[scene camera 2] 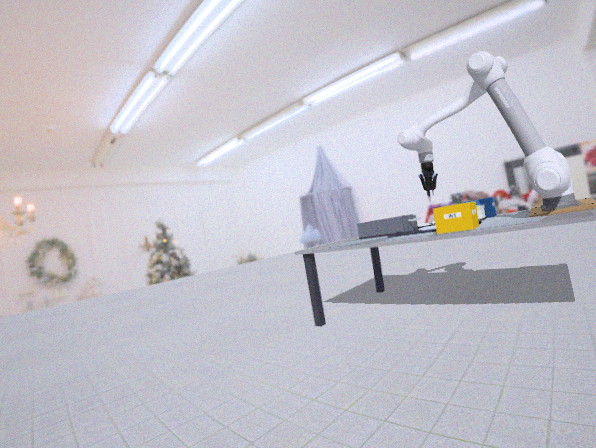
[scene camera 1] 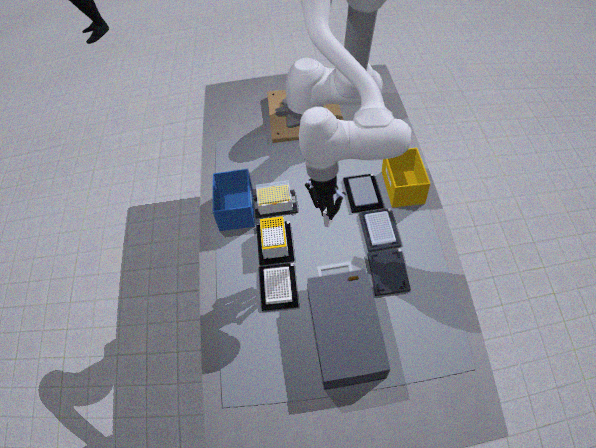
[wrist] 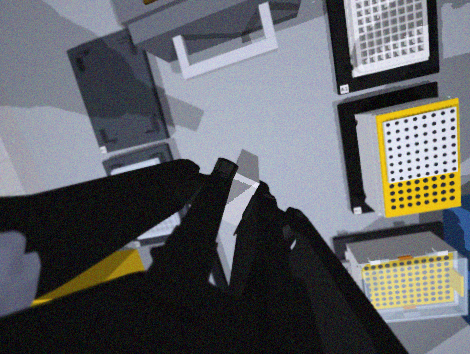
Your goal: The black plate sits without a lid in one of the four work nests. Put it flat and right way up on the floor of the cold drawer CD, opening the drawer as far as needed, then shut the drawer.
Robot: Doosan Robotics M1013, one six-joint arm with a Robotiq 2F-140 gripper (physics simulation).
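Frame: origin at the arm's base, x back, y right, z up, level; metres.
Seen in the pictures: gripper, fingertip midpoint: [scene camera 2: 431, 201] [scene camera 1: 328, 223] [wrist: 242, 167]; arm's base at its link origin: [scene camera 2: 559, 206] [scene camera 1: 304, 111].
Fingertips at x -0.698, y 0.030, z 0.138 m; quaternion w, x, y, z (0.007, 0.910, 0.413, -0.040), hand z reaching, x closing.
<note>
Pixels of each thing's middle, then the offset from my fingertips to it. "spot": a spot on its surface instead.
- white handle at a spot on its surface: [wrist: 230, 57] [scene camera 1: 333, 265] spot: dz -0.081, dx -0.109, dy +0.007 m
- dark nest at the middle of its body: [wrist: 118, 94] [scene camera 1: 388, 271] [scene camera 2: 404, 232] dz -0.148, dx -0.132, dy -0.181 m
- black-framed nest at the middle of its body: [wrist: 193, 283] [scene camera 1: 362, 192] dz -0.148, dx +0.215, dy -0.172 m
- yellow-and-white tip rack at the middle of its body: [wrist: 406, 157] [scene camera 1: 273, 236] dz -0.113, dx +0.059, dy +0.182 m
- covered rack at the middle of its body: [wrist: 399, 274] [scene camera 1: 274, 198] [scene camera 2: 476, 213] dz -0.119, dx +0.230, dy +0.160 m
- blue bin at the middle of its body: [scene camera 1: 233, 199] [scene camera 2: 480, 208] dz -0.097, dx +0.237, dy +0.308 m
- yellow bin at the middle of its body: [wrist: 102, 314] [scene camera 1: 404, 177] [scene camera 2: 456, 217] dz -0.097, dx +0.215, dy -0.334 m
The cold drawer's grey cabinet [scene camera 1: 347, 325] [scene camera 2: 387, 228] [wrist: 165, 25] has a white handle [scene camera 1: 335, 266] [wrist: 230, 57] on its front. The drawer looks shut, with its front close against the cabinet, so its inside is hidden. The black plate does not show in any view. A dark nest [scene camera 1: 388, 272] [wrist: 120, 92] with corner brackets stands bare beside the drawer. My gripper [scene camera 1: 327, 219] [scene camera 2: 429, 194] [wrist: 242, 167] is shut and empty, its pale tips together. It hangs above the table between the two rows of nests, on the arm's side of the handle and apart from it.
A white plate [scene camera 1: 380, 227] and a black-framed nest [scene camera 1: 348, 195] stand in the right row. The left row holds a white plate [scene camera 1: 278, 285] [wrist: 390, 35], a yellow-and-white tip rack [scene camera 1: 273, 235] [wrist: 420, 150] and a covered rack [scene camera 1: 273, 196] [wrist: 410, 285]. A blue bin [scene camera 1: 233, 205] and yellow bin [scene camera 1: 410, 192] [scene camera 2: 456, 218] stand outside.
</note>
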